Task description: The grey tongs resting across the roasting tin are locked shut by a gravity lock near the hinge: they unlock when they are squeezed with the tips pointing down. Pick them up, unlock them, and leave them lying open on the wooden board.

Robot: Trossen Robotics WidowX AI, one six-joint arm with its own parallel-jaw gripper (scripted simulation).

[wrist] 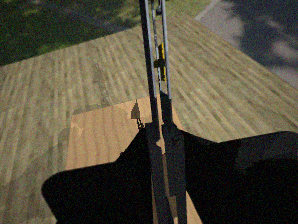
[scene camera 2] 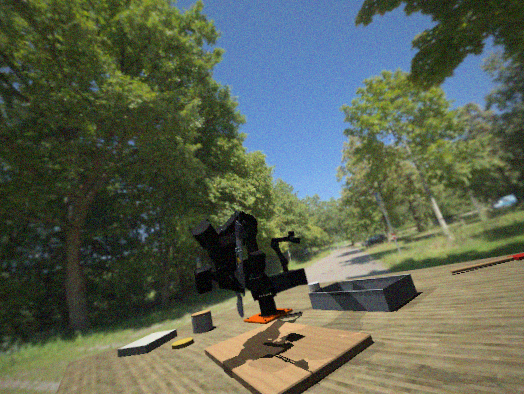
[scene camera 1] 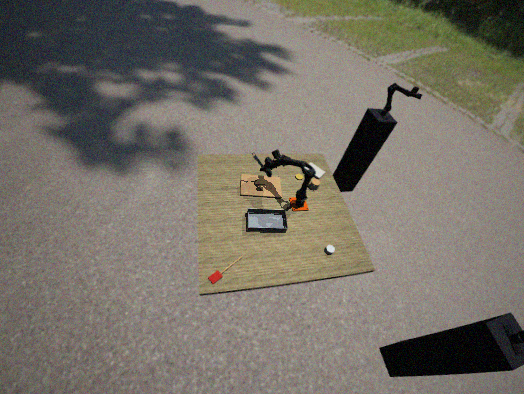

Labels:
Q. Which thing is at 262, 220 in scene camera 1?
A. A roasting tin.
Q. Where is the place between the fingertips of my gripper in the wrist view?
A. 153, 130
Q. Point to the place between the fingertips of my gripper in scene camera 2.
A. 247, 290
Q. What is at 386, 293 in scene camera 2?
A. A roasting tin.

